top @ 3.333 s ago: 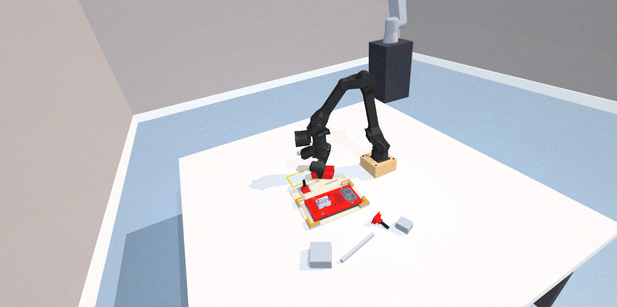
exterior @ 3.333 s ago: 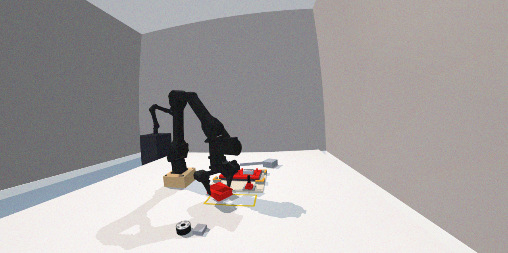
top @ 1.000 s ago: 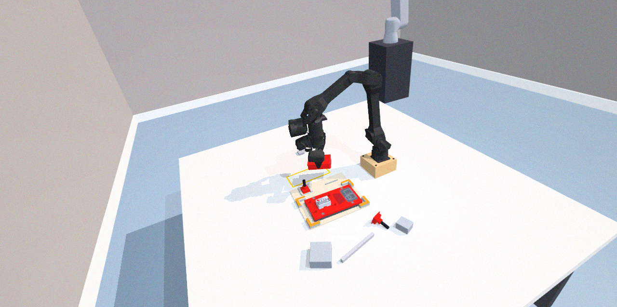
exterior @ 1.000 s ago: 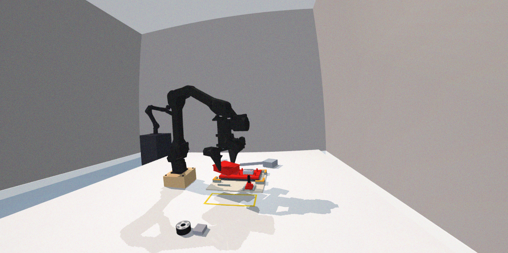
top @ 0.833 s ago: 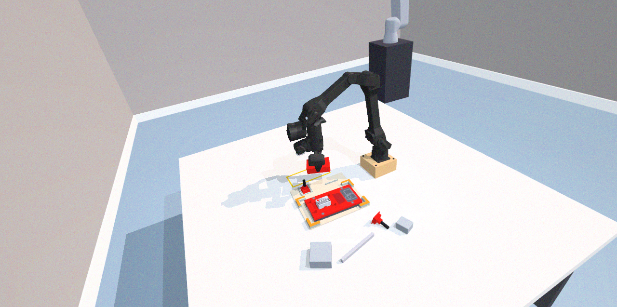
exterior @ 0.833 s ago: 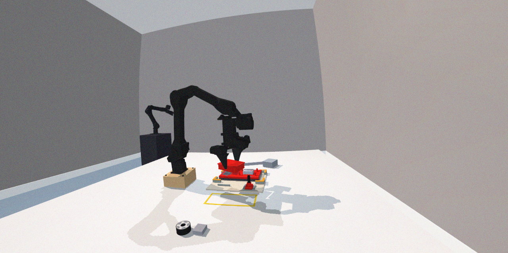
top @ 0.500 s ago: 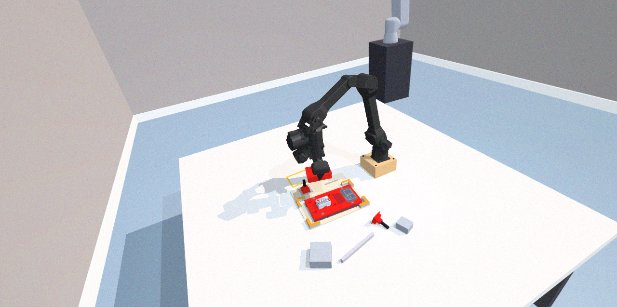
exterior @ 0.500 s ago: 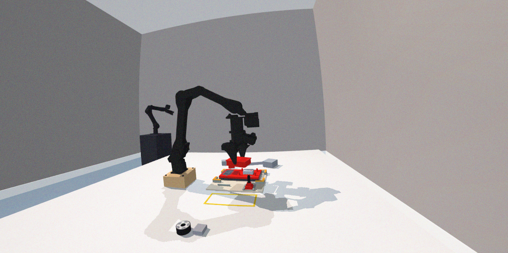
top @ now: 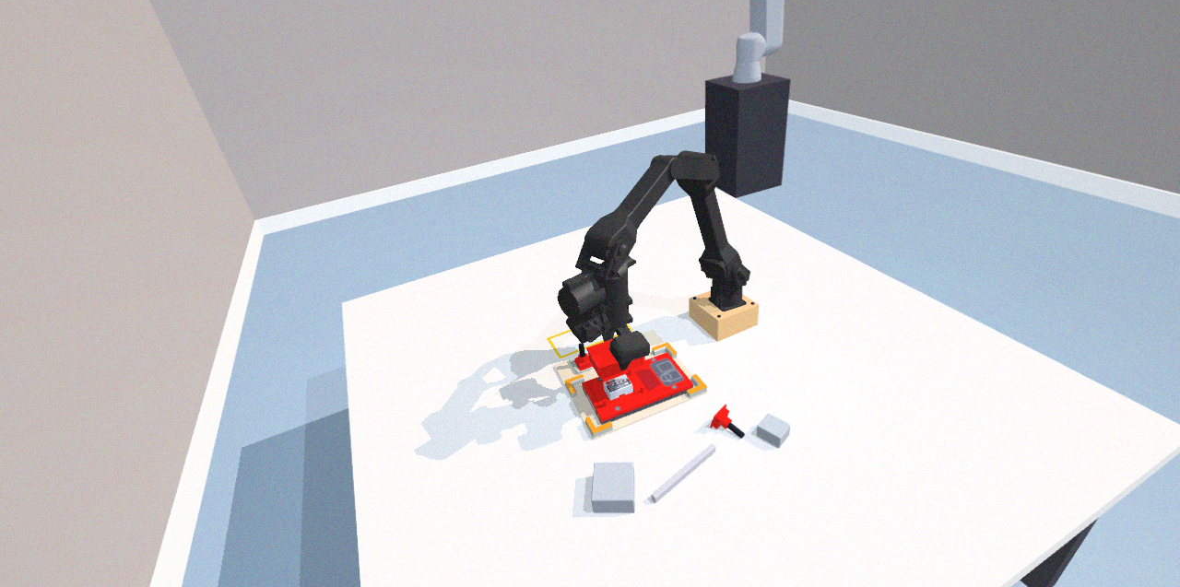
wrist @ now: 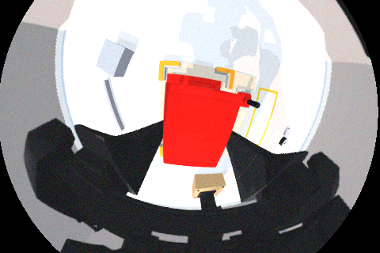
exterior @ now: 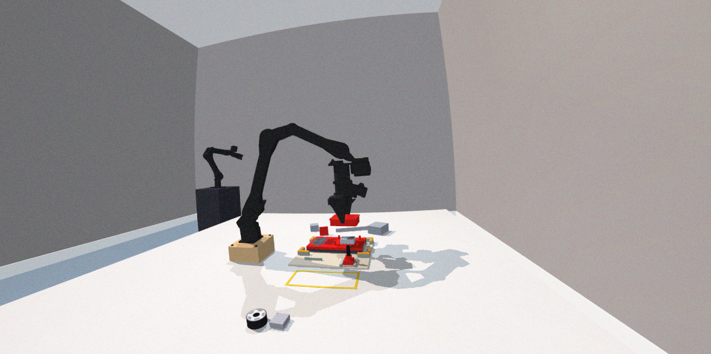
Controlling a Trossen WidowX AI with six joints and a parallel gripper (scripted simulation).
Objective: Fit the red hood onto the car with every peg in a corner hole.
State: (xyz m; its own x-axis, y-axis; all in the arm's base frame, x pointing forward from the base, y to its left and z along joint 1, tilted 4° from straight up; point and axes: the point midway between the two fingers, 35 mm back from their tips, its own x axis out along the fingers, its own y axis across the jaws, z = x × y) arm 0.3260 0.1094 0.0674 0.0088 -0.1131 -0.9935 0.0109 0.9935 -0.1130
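My gripper tip is 8 cm above the grey engine block and 1 cm to the right of it. Round my gripper tip: red hood 1 cm above; then black wheel 41 cm to the right, 10 cm below, 9 cm behind; then grey rod 22 cm to the left, 10 cm below, 3 cm behind.
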